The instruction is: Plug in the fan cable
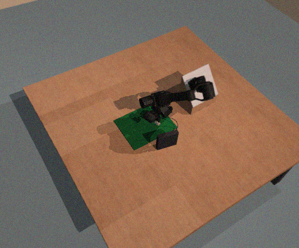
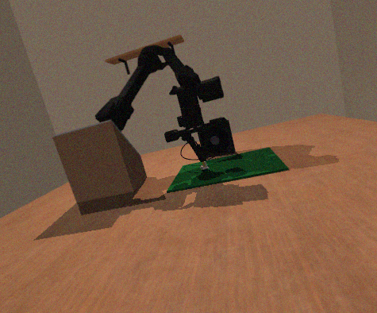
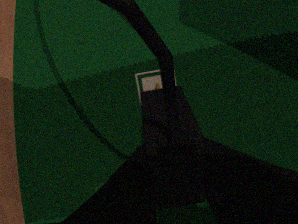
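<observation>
My gripper tip is 60 mm short of the green board, 30 mm to the left of it and 60 mm above it. The rest, counted from my gripper tip: dark square fan: 50 mm ahead, 150 mm to the left, 20 mm above; then black plug: 10 mm to the left, 10 mm above.
</observation>
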